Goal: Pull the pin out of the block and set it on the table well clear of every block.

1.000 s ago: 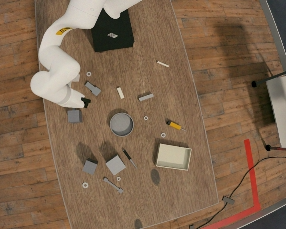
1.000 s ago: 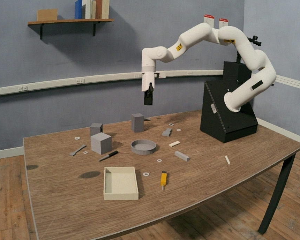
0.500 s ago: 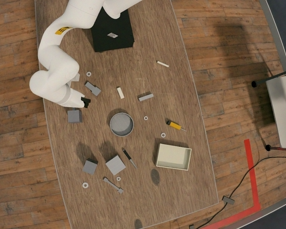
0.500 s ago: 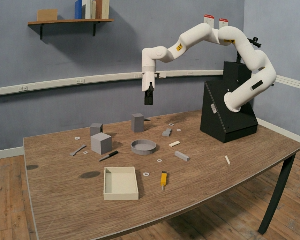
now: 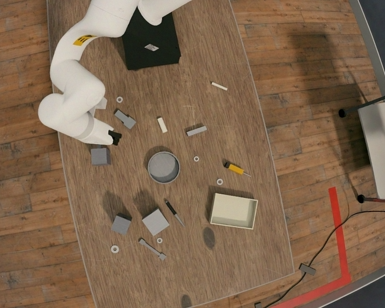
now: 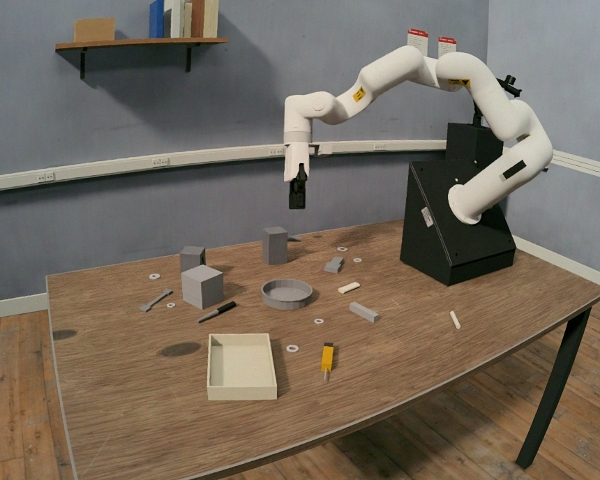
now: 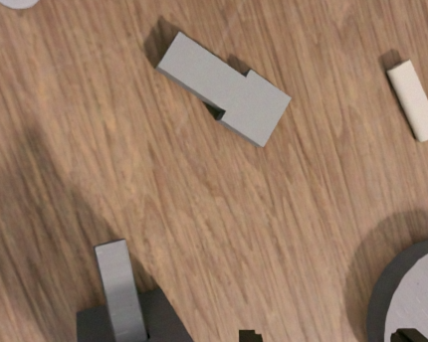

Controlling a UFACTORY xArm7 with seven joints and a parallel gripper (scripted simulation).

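The grey pin is 50 mm to the right of my hand and 120 mm below it. The rest, counted from my hand: tall grey block: 30 mm ahead, 50 mm to the right, 130 mm below; then round grey dish: 100 mm ahead, 170 mm to the left, 170 mm below; then white cylinder: 60 mm behind, 190 mm to the left, 170 mm below.
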